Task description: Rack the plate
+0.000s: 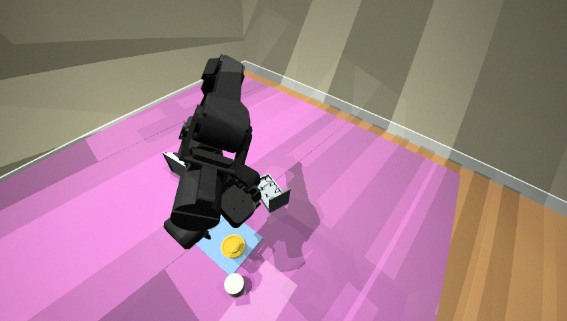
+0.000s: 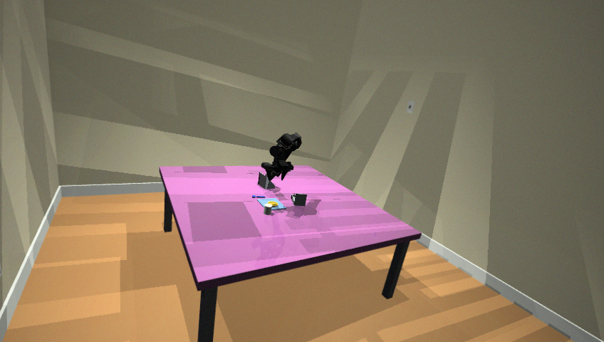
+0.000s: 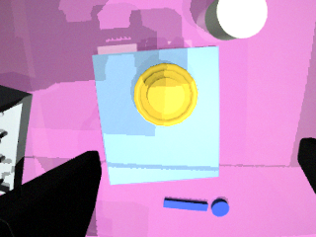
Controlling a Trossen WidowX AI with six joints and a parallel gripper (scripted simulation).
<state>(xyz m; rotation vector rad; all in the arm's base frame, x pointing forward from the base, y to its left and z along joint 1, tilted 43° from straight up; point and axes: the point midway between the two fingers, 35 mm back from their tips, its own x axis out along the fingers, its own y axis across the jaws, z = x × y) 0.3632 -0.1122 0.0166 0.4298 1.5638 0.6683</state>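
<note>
The yellow plate lies 160 mm below my gripper tip and 10 mm to the left of it. Also, from my gripper tip: light blue mat (170 mm below, 30 mm behind, 10 mm to the left); then blue spoon (170 mm below, 140 mm behind, 50 mm to the right); then white cup (150 mm below, 80 mm ahead, 50 mm to the right).
</note>
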